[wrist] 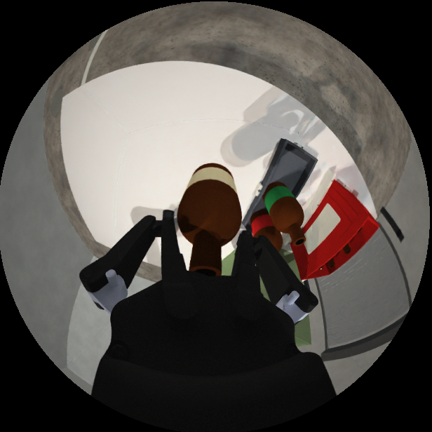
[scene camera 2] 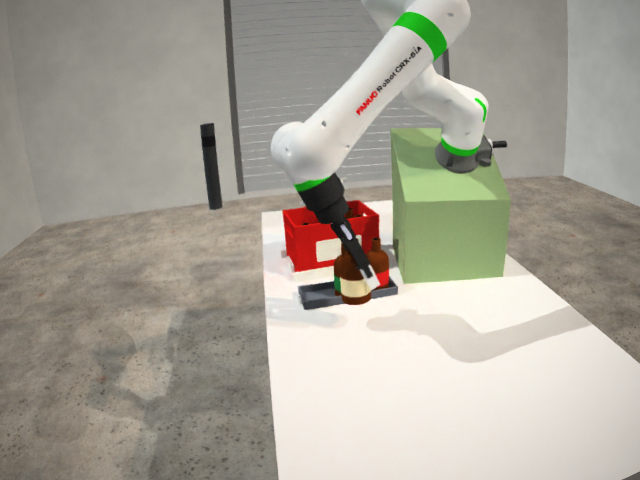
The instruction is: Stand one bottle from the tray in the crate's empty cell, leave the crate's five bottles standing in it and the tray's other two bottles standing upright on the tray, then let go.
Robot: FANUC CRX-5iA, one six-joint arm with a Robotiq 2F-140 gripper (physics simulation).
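Frame: origin at the arm's base, x ahead, y left, z up, level; metres.
Seen in the pictures: gripper, fingertip midpoint: [scene camera 2: 370, 280]; arm's base, link origin: [scene camera 2: 457, 157].
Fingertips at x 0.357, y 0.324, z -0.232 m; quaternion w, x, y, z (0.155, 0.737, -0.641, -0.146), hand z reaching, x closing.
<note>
Pixels of each thing's top centre, then the offset from my fingertips to it. "spot": a spot on its surface instead. Level surfaces: height alone.
- brown cream-label bottle, top centre: [scene camera 2: 353, 239] 0.005 m left, 0.038 m ahead, 0.112 m up
- dark tray, surface spot: [scene camera 2: 316, 298] spot: 0.149 m right, 0.129 m ahead, 0.120 m down
- green-label bottle, top centre: [scene camera 2: 345, 243] 0.163 m right, 0.037 m ahead, 0.035 m up
- red-label bottle, top centre: [scene camera 2: 376, 239] 0.178 m right, 0.051 m back, 0.035 m up
- red crate, top centre: [scene camera 2: 329, 212] 0.406 m right, 0.057 m ahead, 0.050 m up
- white table, surface height: 0.125 m down
My gripper [scene camera 2: 370, 279] [wrist: 206, 215] slants down and is shut on the brown cream-label bottle [scene camera 2: 355, 289] [wrist: 210, 207]. This bottle looks nearly upright at the near side of the dark tray [scene camera 2: 316, 298] [wrist: 289, 162]; whether its base touches the table I cannot tell. The green-label bottle [scene camera 2: 337, 279] [wrist: 284, 206] and the red-label bottle [scene camera 2: 382, 264] [wrist: 262, 223] stand upright on the tray, partly hidden behind the held bottle and gripper in the scene view. The red crate [scene camera 2: 303, 246] [wrist: 350, 215] stands behind the tray; its bottles show in part and its empty cell is hidden.
A white table [scene camera 2: 413, 403] [wrist: 100, 135] carries the tray and crate. The green block [scene camera 2: 454, 237] under the arm's base stands right of the crate and tray. A black post [scene camera 2: 211, 170] rises left of the table. The forearm passes over the crate in the scene view.
</note>
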